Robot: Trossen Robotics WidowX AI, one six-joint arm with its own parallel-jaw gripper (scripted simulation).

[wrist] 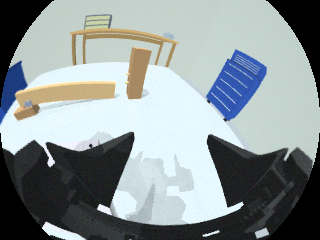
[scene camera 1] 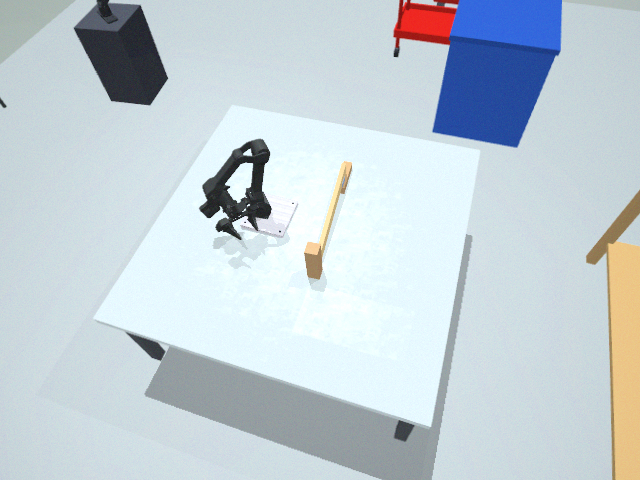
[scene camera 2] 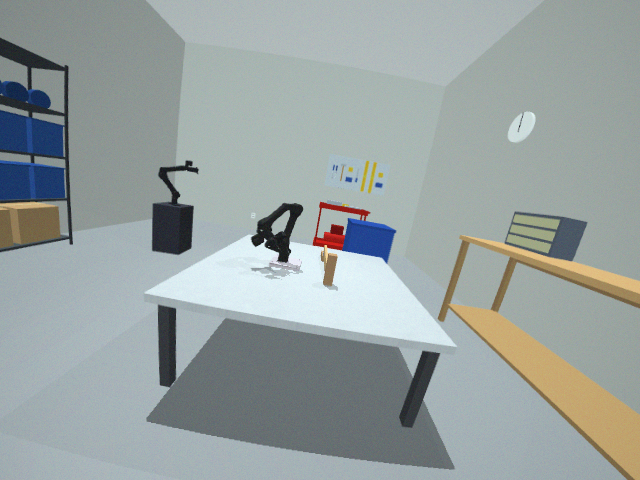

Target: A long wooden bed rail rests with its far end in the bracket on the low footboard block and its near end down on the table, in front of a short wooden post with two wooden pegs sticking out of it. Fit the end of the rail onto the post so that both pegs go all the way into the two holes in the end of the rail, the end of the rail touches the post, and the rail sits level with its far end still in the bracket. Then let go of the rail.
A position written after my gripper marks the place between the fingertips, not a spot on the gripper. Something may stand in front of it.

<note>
My gripper [scene camera 1: 249,235] is open, holding nothing. Further things: a wooden rail [wrist: 77,90].
My gripper shows as well in the wrist view [wrist: 172,137].
</note>
